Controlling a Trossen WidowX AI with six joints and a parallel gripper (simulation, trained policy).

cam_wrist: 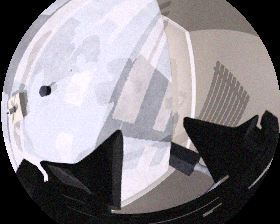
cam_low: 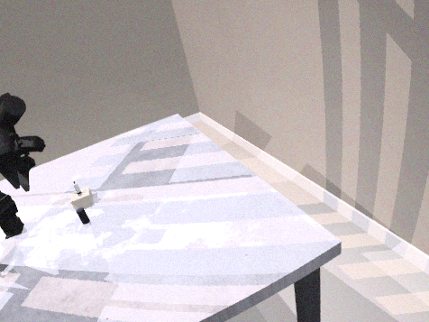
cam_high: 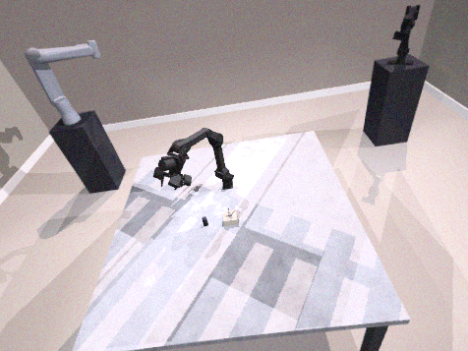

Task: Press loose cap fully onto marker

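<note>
The dark cap is 210 mm below my gripper tip, 150 mm to the left of it and 70 mm ahead of it. Round my gripper tip: pale holder block 290 mm to the left, 220 mm below, 60 mm ahead.
</note>
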